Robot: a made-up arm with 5 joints.
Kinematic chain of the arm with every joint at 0, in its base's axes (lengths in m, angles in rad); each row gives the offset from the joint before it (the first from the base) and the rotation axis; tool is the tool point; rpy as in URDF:
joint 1: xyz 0.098 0 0.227 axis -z
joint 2: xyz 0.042 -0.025 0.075 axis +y
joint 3: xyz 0.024 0 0.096 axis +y
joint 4: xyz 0.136 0 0.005 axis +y
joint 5: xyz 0.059 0.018 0 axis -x
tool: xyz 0 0 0 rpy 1.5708 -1.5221 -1.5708
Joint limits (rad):
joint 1: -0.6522..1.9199
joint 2: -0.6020..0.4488
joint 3: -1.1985..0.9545
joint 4: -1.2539..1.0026
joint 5: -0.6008..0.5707
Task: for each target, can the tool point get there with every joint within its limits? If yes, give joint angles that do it. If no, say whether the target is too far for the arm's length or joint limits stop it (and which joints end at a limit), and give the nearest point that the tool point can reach.
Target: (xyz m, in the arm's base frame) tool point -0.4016 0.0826 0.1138
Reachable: no: too far | nearest point 0.0518 -0.1064 0.1883 | short by 0.497 m
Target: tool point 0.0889 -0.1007 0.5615
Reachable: yes | joints 1.5918 -0.4850 -0.3541 -0.8128 0.0950
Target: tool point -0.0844 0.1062 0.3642
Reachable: no: joint limits stop it (at a limit: joint 2, joint 3, joint 4) | nearest point 0.0224 0.0440 0.5311 | short by 0.208 m
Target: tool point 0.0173 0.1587 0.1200
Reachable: no: joint limits stop it (at a limit: joint 1, joint 2, joint 3) | nearest point 0.1784 0.0526 0.1989 | short by 0.208 m
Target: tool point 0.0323 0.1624 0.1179
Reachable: no: joint limits stop it (at a limit: joint 1, joint 2, joint 3) | nearest point 0.1814 0.0549 0.1961 | short by 0.200 m
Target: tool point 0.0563 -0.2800 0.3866
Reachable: yes | joints 1.6939 0.3187 -0.4610 0.5484 -0.2226
